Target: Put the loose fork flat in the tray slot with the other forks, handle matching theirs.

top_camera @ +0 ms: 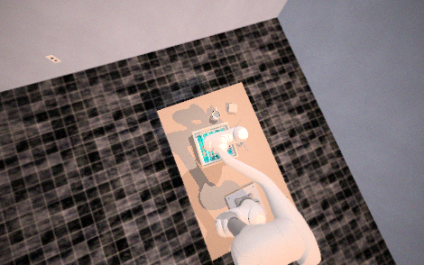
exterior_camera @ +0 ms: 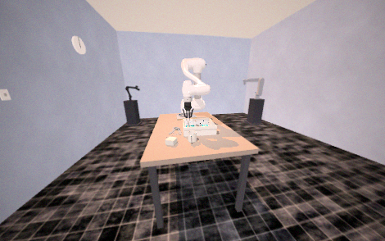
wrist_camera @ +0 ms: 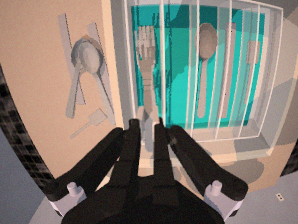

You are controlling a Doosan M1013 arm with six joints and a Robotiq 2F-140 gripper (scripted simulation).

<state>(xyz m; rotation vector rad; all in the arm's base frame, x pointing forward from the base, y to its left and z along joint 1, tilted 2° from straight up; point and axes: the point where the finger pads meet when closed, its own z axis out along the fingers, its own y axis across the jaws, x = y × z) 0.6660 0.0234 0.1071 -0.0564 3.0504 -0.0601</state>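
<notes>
Right now my hand is 50 mm past the tray, 110 mm to the right of it and 80 mm above it. The rest, counted from my hand: box 250 mm ahead, 160 mm to the right, 110 mm below; white cup 220 mm ahead, 30 mm to the left, 90 mm below.
</notes>
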